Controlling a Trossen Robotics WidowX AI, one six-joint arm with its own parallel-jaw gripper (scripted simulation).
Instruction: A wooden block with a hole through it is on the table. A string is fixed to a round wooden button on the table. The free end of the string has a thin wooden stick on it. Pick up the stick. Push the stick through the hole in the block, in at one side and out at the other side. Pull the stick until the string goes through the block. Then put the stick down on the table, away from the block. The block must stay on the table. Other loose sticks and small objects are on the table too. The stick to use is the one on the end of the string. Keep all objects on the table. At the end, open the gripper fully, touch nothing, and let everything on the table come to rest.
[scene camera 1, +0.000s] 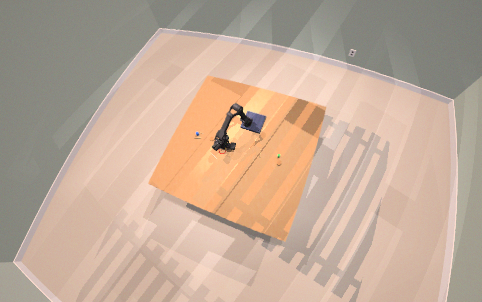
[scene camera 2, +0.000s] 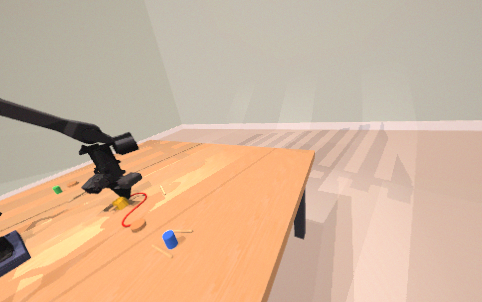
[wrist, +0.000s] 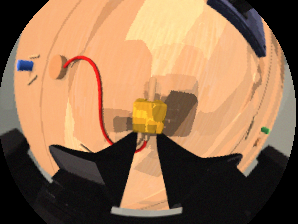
Note:
I see my gripper (scene camera 2: 126, 198) and a yellow wooden block (wrist: 148, 116).
My gripper is seen too in the wrist view (wrist: 147, 134).

